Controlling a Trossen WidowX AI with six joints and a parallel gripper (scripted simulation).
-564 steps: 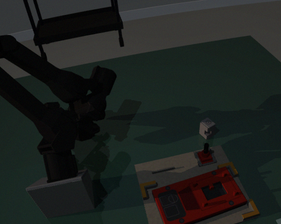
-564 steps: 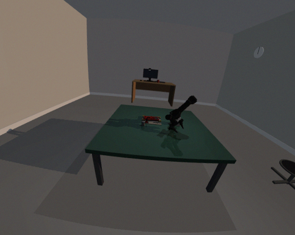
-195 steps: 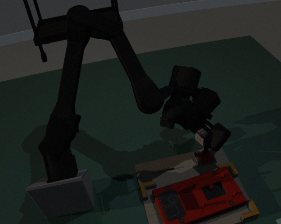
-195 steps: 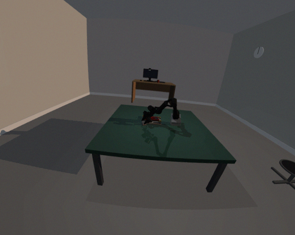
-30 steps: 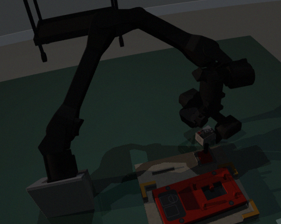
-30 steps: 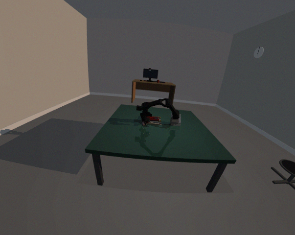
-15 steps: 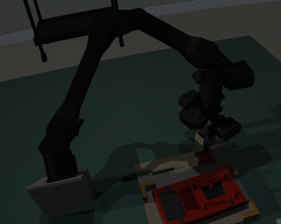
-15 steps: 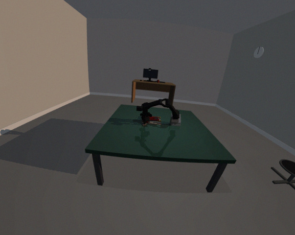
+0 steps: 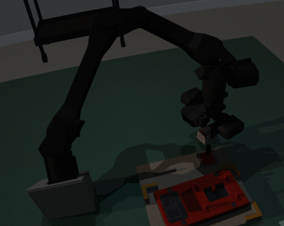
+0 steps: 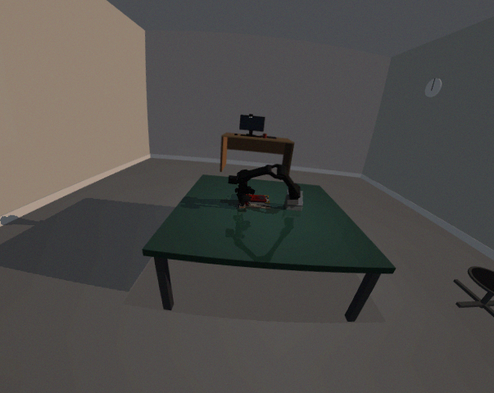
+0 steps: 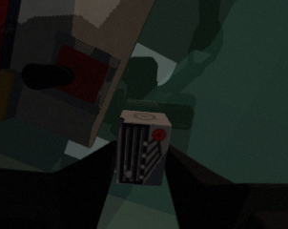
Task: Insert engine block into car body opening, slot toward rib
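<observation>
Now: the grey holder 30 mm behind my gripper tip, 70 mm to the right of it and 10 mm above it. The rest, counted from my gripper tip: engine block (10 mm below).
</observation>
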